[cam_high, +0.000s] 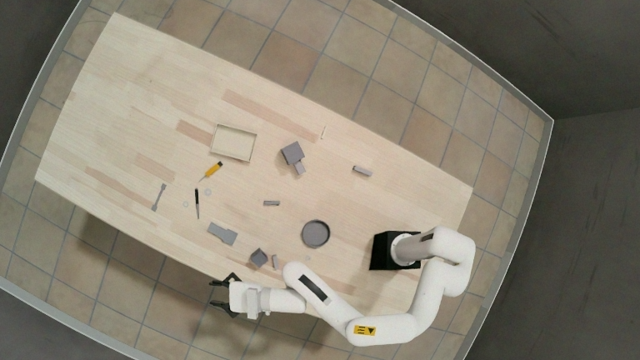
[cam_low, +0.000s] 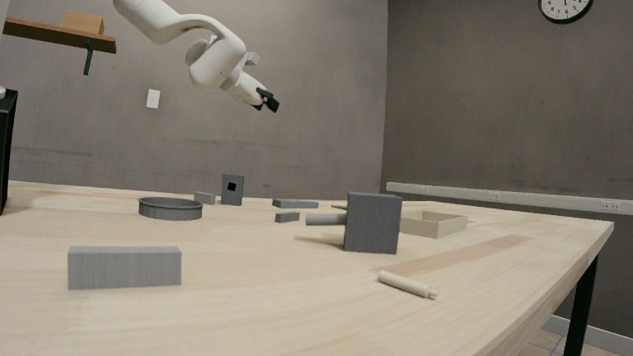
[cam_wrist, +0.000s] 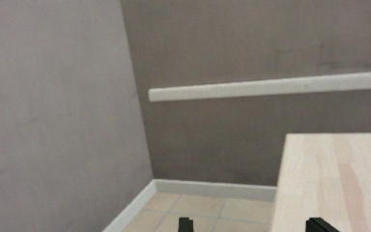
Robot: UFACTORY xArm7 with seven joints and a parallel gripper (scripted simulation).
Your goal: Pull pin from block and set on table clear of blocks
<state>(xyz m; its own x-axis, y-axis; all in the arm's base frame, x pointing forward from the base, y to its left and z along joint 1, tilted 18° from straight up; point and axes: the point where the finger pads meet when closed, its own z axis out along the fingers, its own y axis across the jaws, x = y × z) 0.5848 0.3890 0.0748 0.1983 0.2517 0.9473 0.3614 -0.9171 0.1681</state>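
Right now the small grey bar is 80 mm behind my hand, 320 mm to the right of it and 270 mm below it. Round my hand: shallow tray: 140 mm ahead, 470 mm to the right, 270 mm below; yellow-handled tool: 180 mm ahead, 340 mm to the right, 270 mm below; round grey dish: 290 mm behind, 280 mm to the right, 270 mm below.
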